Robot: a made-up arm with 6 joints.
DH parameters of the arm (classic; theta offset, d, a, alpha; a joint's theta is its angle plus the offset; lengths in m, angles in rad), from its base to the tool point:
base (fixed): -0.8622 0 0.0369 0
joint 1: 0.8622 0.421 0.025 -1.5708
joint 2: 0.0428 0 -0.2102 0
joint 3: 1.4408 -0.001 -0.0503 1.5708
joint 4: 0 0.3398 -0.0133 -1.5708
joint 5: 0 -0.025 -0.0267 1.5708
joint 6: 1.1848 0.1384 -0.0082 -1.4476
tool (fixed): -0.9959 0.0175 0 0
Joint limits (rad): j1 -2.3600..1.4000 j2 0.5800..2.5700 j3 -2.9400..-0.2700 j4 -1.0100..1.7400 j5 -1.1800..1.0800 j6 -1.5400..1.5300
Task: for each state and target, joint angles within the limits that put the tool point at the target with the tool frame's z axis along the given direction. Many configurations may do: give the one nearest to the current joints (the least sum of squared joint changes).
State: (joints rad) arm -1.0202 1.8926 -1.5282 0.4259 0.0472 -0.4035
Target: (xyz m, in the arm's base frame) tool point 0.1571 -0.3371 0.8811 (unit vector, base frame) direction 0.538 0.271 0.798
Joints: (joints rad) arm -1.1146 1.0650 -1.4836 0.2360 0.4270 -0.4703
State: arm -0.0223 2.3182 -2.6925 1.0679 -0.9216 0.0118
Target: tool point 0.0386 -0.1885 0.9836 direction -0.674 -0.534 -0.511
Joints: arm 0.2066 1.4214 -2.8894 1.6147 -1.1767 -0.5135
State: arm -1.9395 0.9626 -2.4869 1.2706 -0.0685 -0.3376
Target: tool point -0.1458 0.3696 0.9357 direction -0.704 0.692 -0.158
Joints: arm -1.1418 0.5800 -2.6236 1.4912 0.4779 -0.6133
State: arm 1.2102 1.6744 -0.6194 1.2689 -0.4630 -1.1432
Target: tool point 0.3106 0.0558 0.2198 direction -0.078 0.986 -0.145
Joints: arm 0.4946 1.6602 -0.2724 0.6489 -0.3956 -1.5400
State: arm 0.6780 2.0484 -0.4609 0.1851 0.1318 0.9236
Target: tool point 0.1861 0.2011 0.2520 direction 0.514 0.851 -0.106
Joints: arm 1.0967 1.3024 -0.2791 -0.0951 0.6235 0.5260
